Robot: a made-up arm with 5 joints.
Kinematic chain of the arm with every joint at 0, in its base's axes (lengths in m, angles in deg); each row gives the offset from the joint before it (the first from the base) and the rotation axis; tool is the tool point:
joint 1: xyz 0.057 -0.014 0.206 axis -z
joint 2: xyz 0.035 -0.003 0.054 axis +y
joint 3: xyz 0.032 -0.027 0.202 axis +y
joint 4: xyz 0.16 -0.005 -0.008 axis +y
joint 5: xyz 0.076 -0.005 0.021 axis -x
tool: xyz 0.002 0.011 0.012
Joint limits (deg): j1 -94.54..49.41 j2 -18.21..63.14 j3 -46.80..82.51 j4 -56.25..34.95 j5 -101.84..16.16
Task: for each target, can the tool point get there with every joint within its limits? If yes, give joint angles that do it. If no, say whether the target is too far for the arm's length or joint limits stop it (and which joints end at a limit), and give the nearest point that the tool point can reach.
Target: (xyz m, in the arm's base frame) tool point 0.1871 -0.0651 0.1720
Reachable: yes | joints 4.12 34.43 72.30 1.07 -48.25
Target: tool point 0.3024 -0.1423 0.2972
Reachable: yes | joints 19.32 17.56 47.12 -40.68 -42.06
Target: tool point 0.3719 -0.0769 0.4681
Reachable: yes | joints 5.43 14.37 0.49 -44.04 -16.32
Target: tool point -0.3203 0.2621 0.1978
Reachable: no: joint limits stop it (at a limit: joint 1, joint 5) | nearest point 0.0589 0.2922 0.1978 | short by 0.380 m
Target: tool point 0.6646 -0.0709 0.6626
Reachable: no: too far | nearest point 0.4462 -0.0504 0.5090 | short by 0.268 m
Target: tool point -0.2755 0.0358 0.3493
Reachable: no: joint limits stop it (at a limit: joint 1, joint 2, joint 3, joint 4, joint 5) | nearest point 0.0256 -0.0603 0.2106 | short by 0.345 m
